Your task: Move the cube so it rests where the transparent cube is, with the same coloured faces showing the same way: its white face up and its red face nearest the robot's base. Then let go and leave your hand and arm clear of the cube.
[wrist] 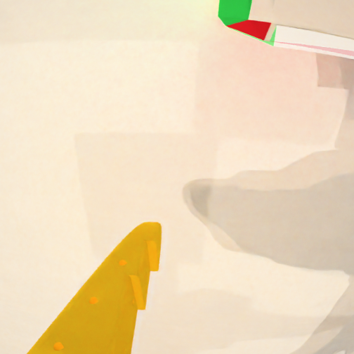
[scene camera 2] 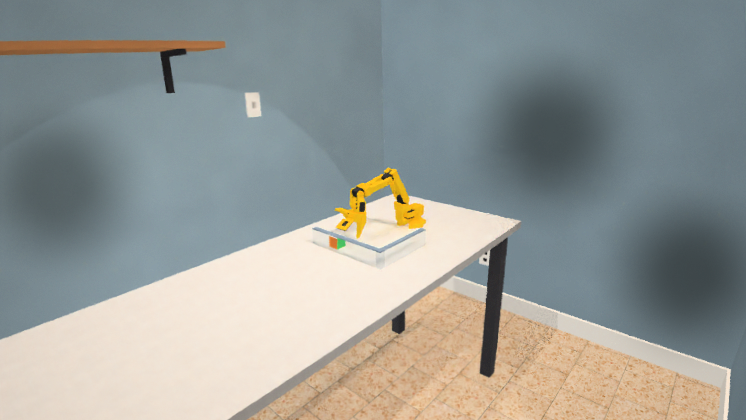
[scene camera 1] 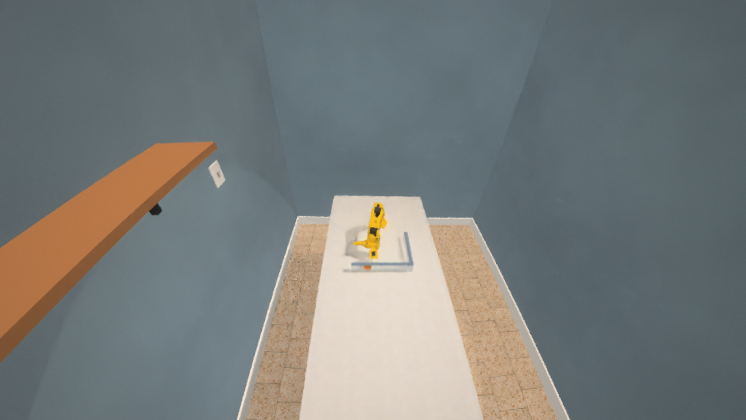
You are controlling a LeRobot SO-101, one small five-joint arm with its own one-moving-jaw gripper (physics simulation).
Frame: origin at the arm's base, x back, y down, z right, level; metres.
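Seen in the pictures: end effector, tool point: (scene camera 2: 357,236); arm's base, origin of the base link: (scene camera 2: 407,225).
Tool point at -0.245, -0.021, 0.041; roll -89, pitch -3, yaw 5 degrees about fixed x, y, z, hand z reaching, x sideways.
Pixels of each thing's middle, then the offset from my tool point to it, as dx, dy, dz. "*": a spot on its surface instead. Level surfaces: height alone.
- cube, surface spot: (scene camera 2: 337,243) * -0.108, -0.015, -0.012
- low clear barrier with a blue rim, body centre: (scene camera 2: 368,236) (scene camera 1: 380,250) +0.012, -0.009, -0.043
- white table, its level: dy +0.021
The cube (scene camera 1: 367,267) (scene camera 2: 337,243) (wrist: 235,10) sits on the table behind the clear wall, its orange face toward the wall. In the wrist view it is cut off at the top right; its green side, a red side facing the base and a pale top show. Thin white, pink and light green edges lie against its near side; I cannot tell the transparent cube's outline apart from it. My gripper (scene camera 1: 363,250) (scene camera 2: 347,223) is fully open and empty, on the base side of the cube and apart from it. In the wrist view one notched jaw (wrist: 110,300) shows.
A low clear barrier with a blue rim (scene camera 1: 386,264) (scene camera 2: 401,240) forms a corner around the work area on the white table (scene camera 1: 386,339) (scene camera 2: 208,323). The cube is close to its far wall. A wooden shelf (scene camera 1: 130,198) (scene camera 2: 104,46) is on the side wall.
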